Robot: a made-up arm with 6 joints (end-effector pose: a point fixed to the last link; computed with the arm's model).
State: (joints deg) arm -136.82 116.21 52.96 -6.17 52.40 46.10
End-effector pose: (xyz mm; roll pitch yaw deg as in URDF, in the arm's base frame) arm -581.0 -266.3 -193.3 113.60 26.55 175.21
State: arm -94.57 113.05 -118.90 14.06 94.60 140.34
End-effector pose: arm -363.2 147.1 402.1 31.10 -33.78 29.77
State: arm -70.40 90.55 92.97 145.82 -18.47 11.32
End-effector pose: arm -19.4 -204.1 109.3 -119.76 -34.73 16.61
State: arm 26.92 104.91 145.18 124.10 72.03 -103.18
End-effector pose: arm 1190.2 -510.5 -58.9 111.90 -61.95 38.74
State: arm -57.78 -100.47 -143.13 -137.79 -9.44 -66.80
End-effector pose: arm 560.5 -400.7 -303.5 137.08 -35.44 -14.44
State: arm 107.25 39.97 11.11 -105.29 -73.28 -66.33
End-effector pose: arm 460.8 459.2 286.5 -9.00 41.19 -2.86
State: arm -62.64 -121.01 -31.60 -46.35 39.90 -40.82
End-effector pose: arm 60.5 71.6 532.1 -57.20 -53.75 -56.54
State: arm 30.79 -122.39 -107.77 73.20 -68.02 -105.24
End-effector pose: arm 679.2 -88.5 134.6 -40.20 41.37 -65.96
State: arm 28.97 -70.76 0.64 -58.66 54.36 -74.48
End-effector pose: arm 518.7 -623.8 171.7 72.87 -53.93 1.02
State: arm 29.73 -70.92 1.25 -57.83 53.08 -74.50
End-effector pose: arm 527.3 -609.2 185.8 70.90 -53.49 3.20
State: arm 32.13 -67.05 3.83 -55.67 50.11 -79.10
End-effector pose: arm 597.8 -582.4 146.8 77.22 -50.82 5.08
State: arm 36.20 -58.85 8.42 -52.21 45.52 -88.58
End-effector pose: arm 724.1 -515.0 43.8 91.86 -46.28 7.49
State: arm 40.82 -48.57 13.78 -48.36 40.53 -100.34
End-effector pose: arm 847.7 -387.6 -94.7 110.25 -41.69 10.60
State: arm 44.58 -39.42 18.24 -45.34 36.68 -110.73
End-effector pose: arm 917.8 -240.9 -216.1 126.91 -38.44 13.04
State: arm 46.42 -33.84 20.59 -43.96 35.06 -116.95
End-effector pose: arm 938.3 -145.4 -290.5 137.72 -36.64 13.54
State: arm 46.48 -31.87 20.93 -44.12 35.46 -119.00
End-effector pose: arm 937.9 -120.0 -326.3 142.51 -35.83 12.27
